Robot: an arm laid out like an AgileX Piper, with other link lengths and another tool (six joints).
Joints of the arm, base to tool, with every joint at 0 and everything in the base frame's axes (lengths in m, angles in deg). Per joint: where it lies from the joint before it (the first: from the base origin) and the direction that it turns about. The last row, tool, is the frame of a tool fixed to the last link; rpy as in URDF.
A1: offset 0 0 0.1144 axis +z
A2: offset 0 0 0 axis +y
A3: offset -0.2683 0 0.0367 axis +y
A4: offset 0.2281 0 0.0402 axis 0.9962 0 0.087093
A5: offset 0 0 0 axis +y
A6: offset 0.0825 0 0.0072 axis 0.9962 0 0.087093
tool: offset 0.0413 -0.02 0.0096 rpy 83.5 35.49 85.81
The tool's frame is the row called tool.
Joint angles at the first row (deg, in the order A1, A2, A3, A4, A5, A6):
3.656, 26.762, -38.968, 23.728, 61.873, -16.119
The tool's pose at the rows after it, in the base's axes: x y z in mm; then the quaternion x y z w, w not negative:
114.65, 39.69, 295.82, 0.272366, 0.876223, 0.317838, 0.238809
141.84, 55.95, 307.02, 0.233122, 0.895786, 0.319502, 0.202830
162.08, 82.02, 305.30, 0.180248, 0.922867, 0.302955, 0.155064
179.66, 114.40, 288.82, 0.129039, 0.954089, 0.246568, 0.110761
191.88, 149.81, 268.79, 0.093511, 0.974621, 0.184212, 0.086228
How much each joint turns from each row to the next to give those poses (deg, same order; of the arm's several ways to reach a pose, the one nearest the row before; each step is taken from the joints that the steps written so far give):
1.243, 10.859, -7.332, 1.365, 2.010, -1.887
4.860, 9.031, -5.897, 0.630, 0.071, -1.269
8.477, 8.344, -4.512, -2.168, 0.369, 1.044
10.431, 9.307, -3.572, -6.659, 0.038, 4.136
9.413, 9.074, -3.472, -7.181, -0.358, 6.123

